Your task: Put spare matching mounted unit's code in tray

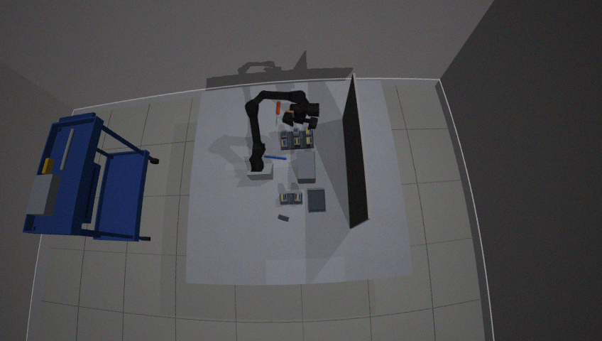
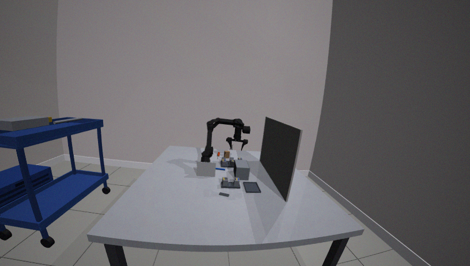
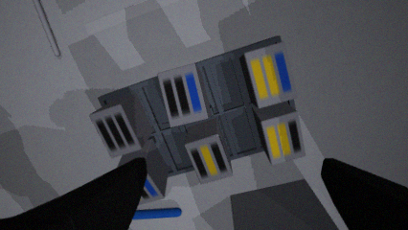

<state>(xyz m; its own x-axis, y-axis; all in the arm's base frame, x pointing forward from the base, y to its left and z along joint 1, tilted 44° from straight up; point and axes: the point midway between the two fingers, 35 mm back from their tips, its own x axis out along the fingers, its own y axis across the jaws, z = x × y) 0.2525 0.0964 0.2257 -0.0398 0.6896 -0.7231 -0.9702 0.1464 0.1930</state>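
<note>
My gripper tip is 90 mm short of the dark tray, 400 mm to the left of it and 140 mm above it. Round my gripper tip: tall dark panel 280 mm ahead, 210 mm to the right, 80 mm above; grey mounted unit 30 mm ahead, 200 mm to the right, 90 mm below; blue pen 160 mm behind, 130 mm to the right, 130 mm below.
</note>
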